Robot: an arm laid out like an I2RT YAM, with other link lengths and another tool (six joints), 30 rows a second.
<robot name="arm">
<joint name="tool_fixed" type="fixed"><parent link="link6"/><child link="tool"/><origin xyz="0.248 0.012 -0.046" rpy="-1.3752 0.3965 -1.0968"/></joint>
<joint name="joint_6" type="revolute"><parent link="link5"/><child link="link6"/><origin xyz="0.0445 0 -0.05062"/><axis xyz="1 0 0"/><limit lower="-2.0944" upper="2.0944"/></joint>
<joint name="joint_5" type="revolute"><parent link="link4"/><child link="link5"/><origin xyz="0.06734 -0.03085 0.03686"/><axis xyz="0 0 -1"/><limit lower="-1.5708" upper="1.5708"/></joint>
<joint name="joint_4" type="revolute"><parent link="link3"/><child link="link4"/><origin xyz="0.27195 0.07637 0.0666"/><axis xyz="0 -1 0"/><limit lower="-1.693" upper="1.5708"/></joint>
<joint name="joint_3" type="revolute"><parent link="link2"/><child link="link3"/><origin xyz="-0.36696 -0.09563 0"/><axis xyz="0 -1 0"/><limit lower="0" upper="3.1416"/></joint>
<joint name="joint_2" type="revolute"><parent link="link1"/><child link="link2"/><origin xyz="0.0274 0.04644 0.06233"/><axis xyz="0 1 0"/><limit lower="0" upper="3.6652"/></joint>
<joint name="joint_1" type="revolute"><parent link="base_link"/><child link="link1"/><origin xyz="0 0 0.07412"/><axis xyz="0 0 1"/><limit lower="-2.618" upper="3.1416"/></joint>
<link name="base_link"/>
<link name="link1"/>
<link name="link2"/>
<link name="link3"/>
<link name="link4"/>
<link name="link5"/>
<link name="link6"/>
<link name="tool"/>
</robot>
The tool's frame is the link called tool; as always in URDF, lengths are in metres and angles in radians.
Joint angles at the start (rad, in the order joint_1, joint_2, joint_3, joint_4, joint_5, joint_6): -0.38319 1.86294 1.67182 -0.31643 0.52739 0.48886
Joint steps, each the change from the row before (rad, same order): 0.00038 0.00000 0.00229 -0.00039 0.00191 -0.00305; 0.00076 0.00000 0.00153 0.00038 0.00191 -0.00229; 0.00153 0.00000 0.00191 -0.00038 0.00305 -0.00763; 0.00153 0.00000 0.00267 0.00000 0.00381 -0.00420; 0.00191 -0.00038 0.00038 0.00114 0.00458 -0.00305; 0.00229 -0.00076 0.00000 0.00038 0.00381 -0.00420; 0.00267 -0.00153 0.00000 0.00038 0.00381 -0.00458; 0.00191 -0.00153 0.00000 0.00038 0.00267 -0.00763; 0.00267 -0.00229 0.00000 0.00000 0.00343 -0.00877; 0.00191 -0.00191 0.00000 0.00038 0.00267 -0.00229; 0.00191 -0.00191 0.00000 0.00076 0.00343 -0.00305; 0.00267 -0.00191 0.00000 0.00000 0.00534 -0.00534; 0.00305 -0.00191 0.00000 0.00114 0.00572 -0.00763; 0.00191 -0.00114 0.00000 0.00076 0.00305 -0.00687; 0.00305 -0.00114 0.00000 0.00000 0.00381 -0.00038; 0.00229 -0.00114 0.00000 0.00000 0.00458 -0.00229
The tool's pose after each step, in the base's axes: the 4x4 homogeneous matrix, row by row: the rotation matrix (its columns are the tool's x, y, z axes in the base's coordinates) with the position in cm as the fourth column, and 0 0 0 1 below. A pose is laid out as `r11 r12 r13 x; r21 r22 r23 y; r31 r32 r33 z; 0 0 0 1`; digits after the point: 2 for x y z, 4 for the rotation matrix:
-0.5095 0.3148 0.8008 58.74; -0.5316 0.6167 -0.5806 -36.98; -0.6767 -0.7215 -0.1468 29.67; 0 0 0 1
-0.5096 0.3146 0.8008 58.75; -0.5334 0.6147 -0.5810 -37.00; -0.6751 -0.7233 -0.1455 29.78; 0 0 0 1
-0.5118 0.3098 0.8013 58.75; -0.5384 0.6111 -0.5802 -36.99; -0.6694 -0.7284 -0.1460 29.87; 0 0 0 1
-0.5128 0.3089 0.8010 58.76; -0.5416 0.6076 -0.5810 -37.01; -0.6661 -0.7317 -0.1443 30.03; 0 0 0 1
-0.5142 0.3084 0.8003 58.75; -0.5440 0.6042 -0.5823 -37.01; -0.6631 -0.7348 -0.1429 30.13; 0 0 0 1
-0.5156 0.3060 0.8003 58.73; -0.5471 0.6012 -0.5824 -36.96; -0.6594 -0.7382 -0.1426 30.21; 0 0 0 1
-0.5165 0.3035 0.8007 58.72; -0.5509 0.5981 -0.5821 -36.88; -0.6555 -0.7417 -0.1418 30.33; 0 0 0 1
-0.5180 0.2986 0.8016 58.69; -0.5560 0.5946 -0.5808 -36.83; -0.6500 -0.7465 -0.1420 30.44; 0 0 0 1
-0.5196 0.2929 0.8027 58.65; -0.5620 0.5905 -0.5792 -36.75; -0.6436 -0.7521 -0.1422 30.60; 0 0 0 1
-0.5193 0.2926 0.8029 58.63; -0.5643 0.5882 -0.5793 -36.68; -0.6418 -0.7539 -0.1404 30.75; 0 0 0 1
-0.5195 0.2922 0.8029 58.60; -0.5669 0.5852 -0.5798 -36.64; -0.6393 -0.7564 -0.1384 30.91; 0 0 0 1
-0.5215 0.2898 0.8025 58.54; -0.5706 0.5809 -0.5805 -36.59; -0.6344 -0.7607 -0.1376 31.05; 0 0 0 1
-0.5235 0.2862 0.8025 58.50; -0.5758 0.5755 -0.5808 -36.54; -0.6281 -0.7661 -0.1365 31.23; 0 0 0 1
-0.5249 0.2821 0.8031 58.47; -0.5802 0.5718 -0.5800 -36.50; -0.6228 -0.7704 -0.1365 31.33; 0 0 0 1
-0.5249 0.2823 0.8030 58.49; -0.5814 0.5700 -0.5805 -36.39; -0.6216 -0.7716 -0.1351 31.43; 0 0 0 1
-0.5263 0.2817 0.8023 58.45; -0.5832 0.5671 -0.5817 -36.35; -0.6188 -0.7740 -0.1342 31.53; 0 0 0 1

